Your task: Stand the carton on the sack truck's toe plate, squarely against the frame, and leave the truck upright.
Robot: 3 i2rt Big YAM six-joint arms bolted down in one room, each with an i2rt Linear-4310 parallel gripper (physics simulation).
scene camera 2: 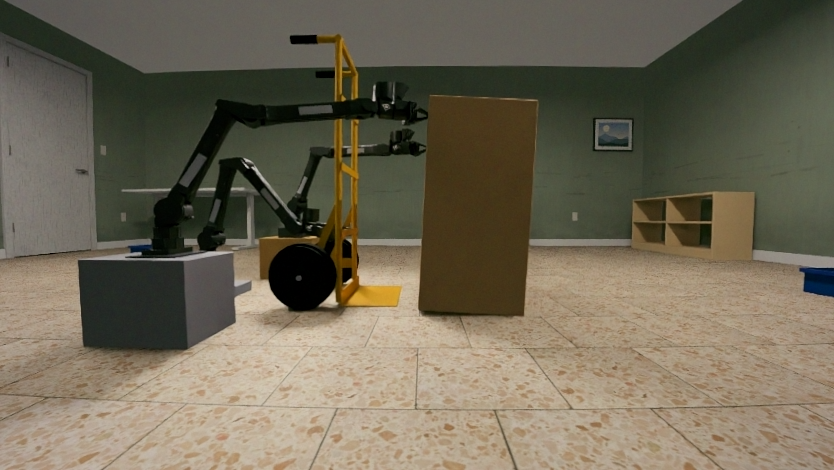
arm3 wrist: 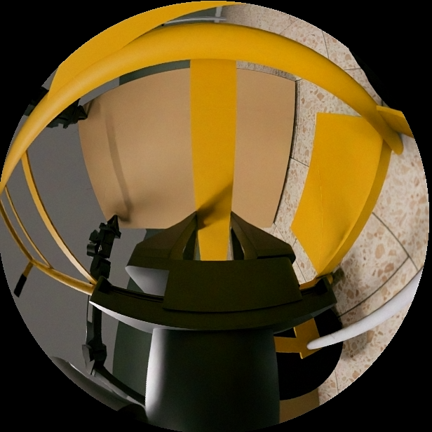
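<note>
The tall brown carton (arm3 wrist: 150, 145) (scene camera 2: 475, 204) stands right of the toe plate (arm3 wrist: 340, 185) (scene camera 2: 379, 296), apart from it, its top leaning slightly right. The yellow sack truck (scene camera 2: 338, 175) stands upright. In arm3's wrist view, my arm3 gripper (arm3 wrist: 214, 216) is shut on the truck's vertical bar (arm3 wrist: 214, 125), a fingertip at each edge. In the scene view, the nearest arm's gripper (scene camera 2: 424, 115) and the far arm's gripper (scene camera 2: 422, 148) are at the carton's left face, high up; their openings are too small to tell. The middle arm's gripper is hidden behind the truck.
A grey block (scene camera 2: 134, 303) carries the nearest arm, left of the truck's wheel (scene camera 2: 302, 276). The far arm stands on a tan block (scene camera 2: 271, 251). A white table (scene camera 2: 250, 218) stands behind the arms. A wooden shelf unit (scene camera 2: 732, 224) and a blue bin (scene camera 2: 819, 282) are at the right.
</note>
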